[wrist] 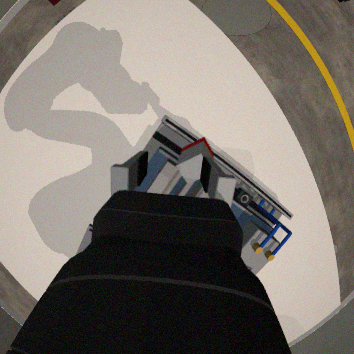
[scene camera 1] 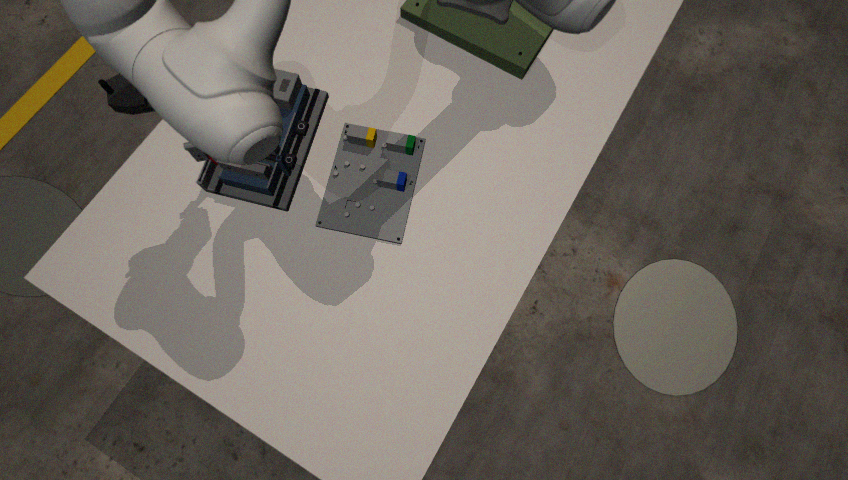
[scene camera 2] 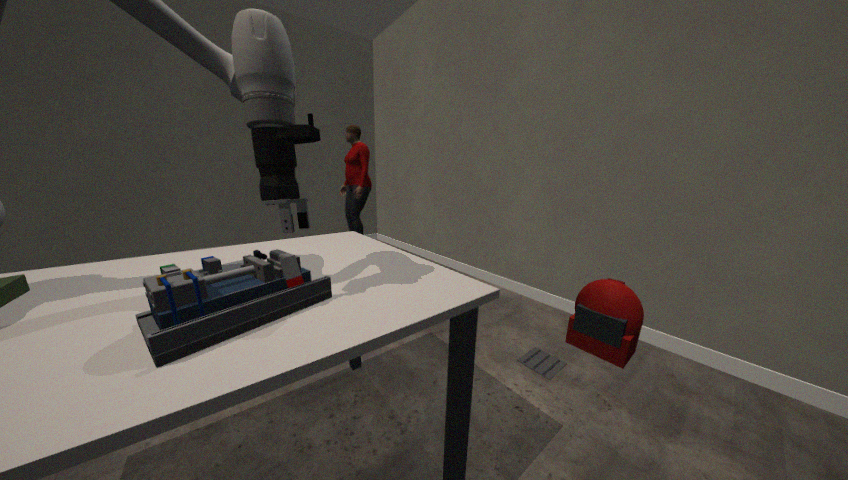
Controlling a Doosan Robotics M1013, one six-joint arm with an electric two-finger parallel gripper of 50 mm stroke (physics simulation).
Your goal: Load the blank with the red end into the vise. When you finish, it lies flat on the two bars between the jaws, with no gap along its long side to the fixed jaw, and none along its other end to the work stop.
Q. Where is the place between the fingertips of my gripper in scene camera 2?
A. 297, 230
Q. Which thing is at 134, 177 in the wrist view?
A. My gripper.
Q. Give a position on a blank with red end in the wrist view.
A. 189, 162
